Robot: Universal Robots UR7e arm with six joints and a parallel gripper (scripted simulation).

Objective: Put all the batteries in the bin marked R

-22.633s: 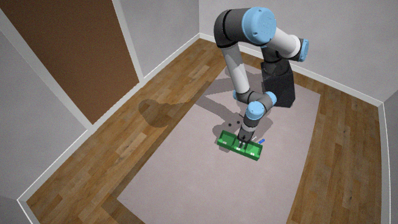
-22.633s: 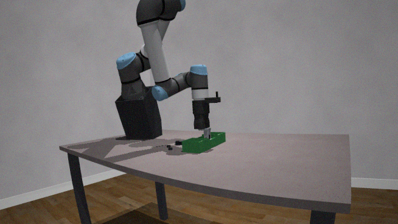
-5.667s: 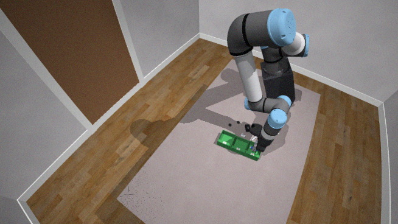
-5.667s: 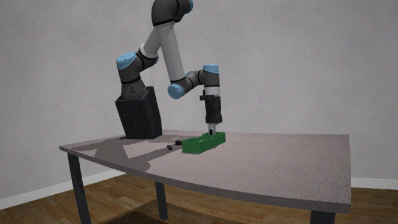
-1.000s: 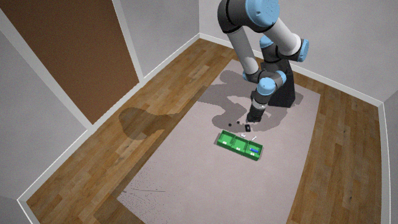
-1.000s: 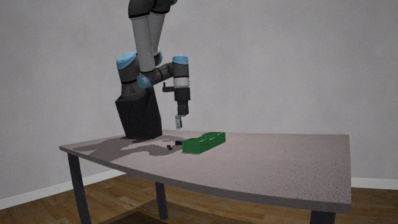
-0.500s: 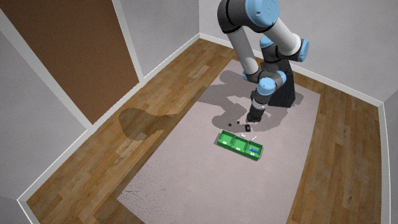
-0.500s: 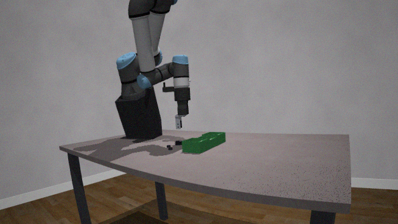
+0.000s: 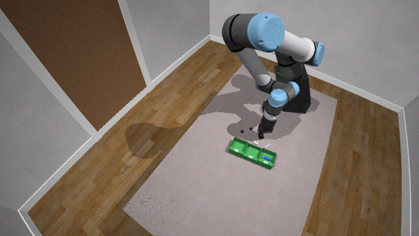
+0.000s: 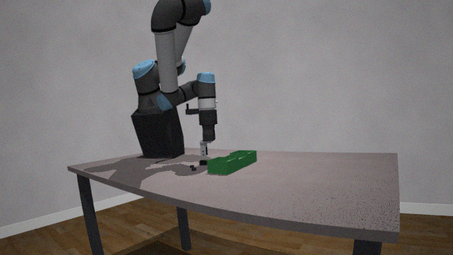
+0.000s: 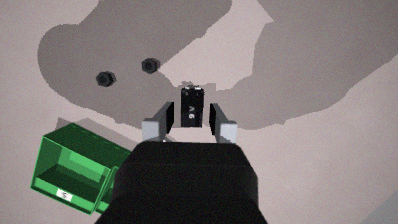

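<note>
The black 9 V battery is 50 mm below my hand and 10 mm behind it. The rest, counted from my hand: small white clip (70 mm ahead, 50 mm below, 10 mm to the right); white bolt (60 mm to the left, 50 mm below, 50 mm ahead); green bin row (140 mm ahead, 30 mm below).
</note>
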